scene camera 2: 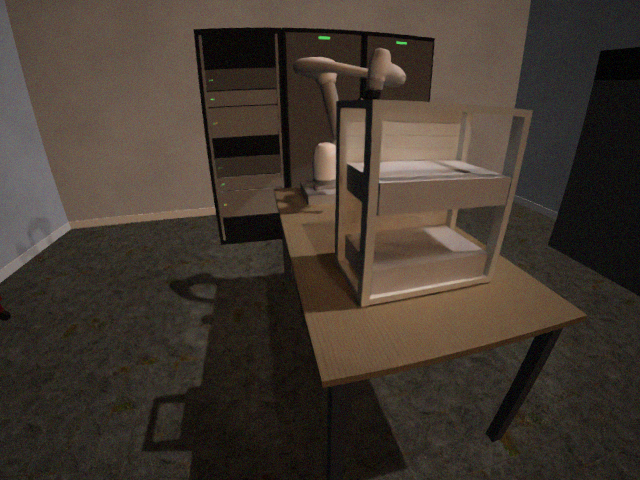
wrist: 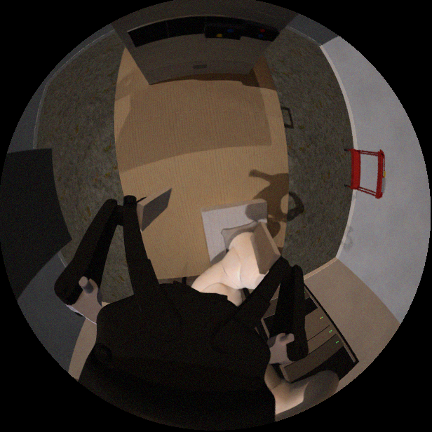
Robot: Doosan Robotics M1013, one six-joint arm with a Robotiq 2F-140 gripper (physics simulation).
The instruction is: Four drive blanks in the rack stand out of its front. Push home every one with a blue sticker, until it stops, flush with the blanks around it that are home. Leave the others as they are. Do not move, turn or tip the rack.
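Note:
The rack stands upright on the table; its open frame and two pale units show from behind in the scene view. Its front is at the top of the wrist view, small and dim. There, a row of dark drive blanks runs along the upper unit. Toward the right of the row are small stickers: a yellow one, a blue one, a red one and another blue one. How far each blank stands out cannot be told. My gripper is open and empty, well away from the rack's front; the rack hides it in the scene view.
The wooden table runs between the rack and the arm's base, which sits on a pale plate. Tall dark cabinets stand beyond the table. A red framed object is at the right in the wrist view.

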